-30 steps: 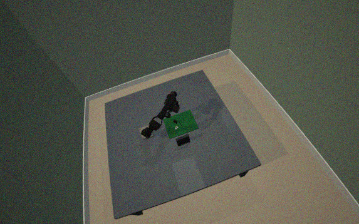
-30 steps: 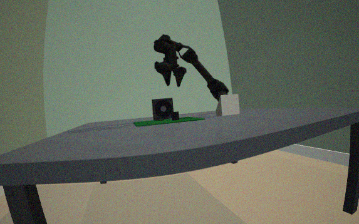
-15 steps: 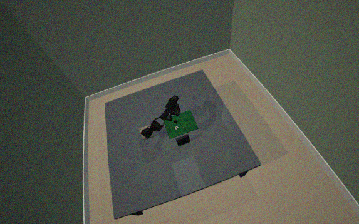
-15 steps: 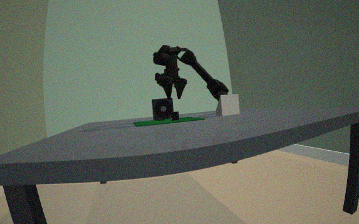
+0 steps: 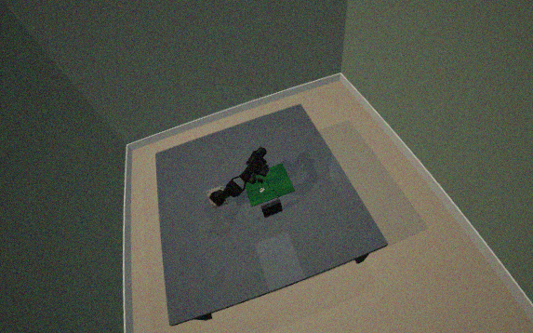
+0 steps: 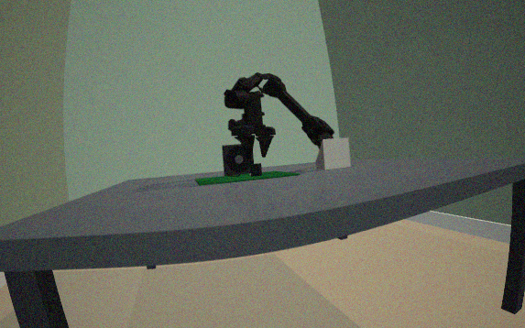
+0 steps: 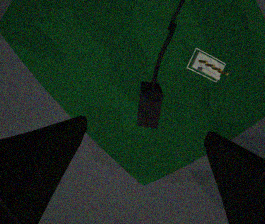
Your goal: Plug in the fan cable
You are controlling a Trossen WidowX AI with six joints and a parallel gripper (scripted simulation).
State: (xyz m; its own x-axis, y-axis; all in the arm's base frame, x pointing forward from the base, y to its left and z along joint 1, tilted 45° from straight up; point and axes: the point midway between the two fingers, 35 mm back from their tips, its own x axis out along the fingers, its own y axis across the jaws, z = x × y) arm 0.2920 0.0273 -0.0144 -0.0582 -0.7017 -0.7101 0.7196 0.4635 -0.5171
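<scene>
The black plug lies 1 cm to the right of my gripper tip and 4 cm below it. Round my gripper tip: green board (4 cm ahead, 4 cm to the right, 7 cm below); then black fan (24 cm to the right); then white fan header (1 cm behind, 7 cm to the right, 6 cm below).
</scene>
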